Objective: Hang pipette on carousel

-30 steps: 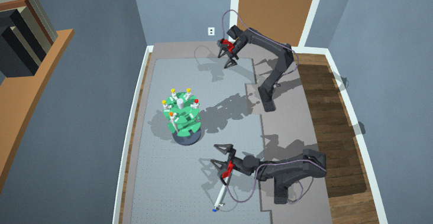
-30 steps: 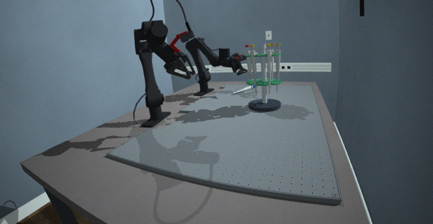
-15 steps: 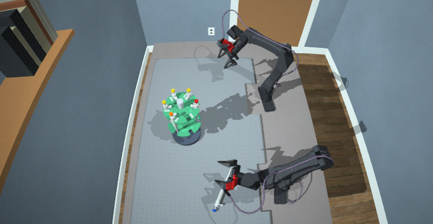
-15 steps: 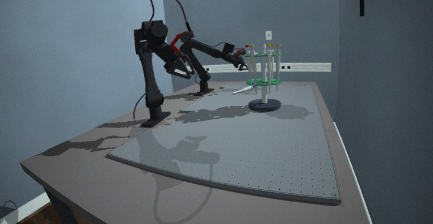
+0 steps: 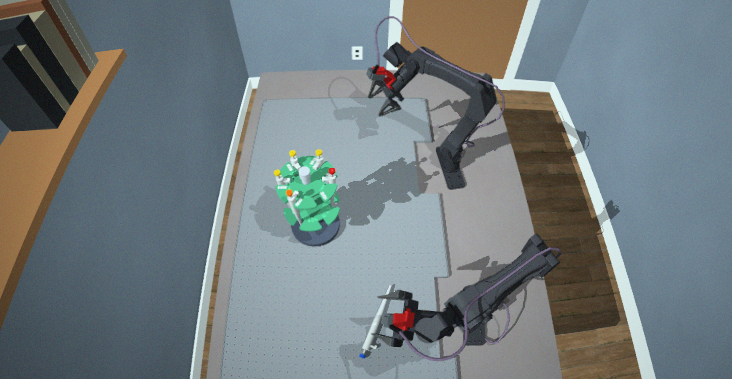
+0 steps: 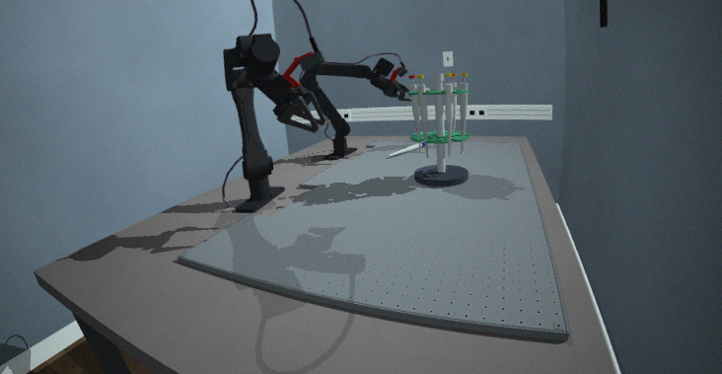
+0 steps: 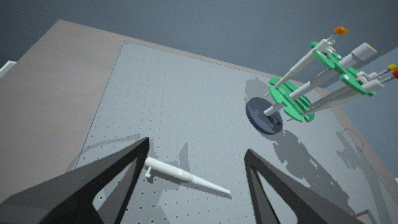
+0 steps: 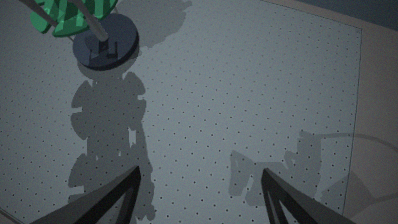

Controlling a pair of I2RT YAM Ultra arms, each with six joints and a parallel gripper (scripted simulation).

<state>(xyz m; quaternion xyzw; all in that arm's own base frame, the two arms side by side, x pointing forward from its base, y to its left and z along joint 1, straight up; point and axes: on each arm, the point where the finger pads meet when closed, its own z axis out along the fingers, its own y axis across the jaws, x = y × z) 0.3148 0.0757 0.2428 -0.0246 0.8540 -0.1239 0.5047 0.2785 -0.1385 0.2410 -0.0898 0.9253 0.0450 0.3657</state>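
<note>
My left hand is 1 cm past the white hand pipette, 3 cm to the left of it and 22 cm above it.
</note>
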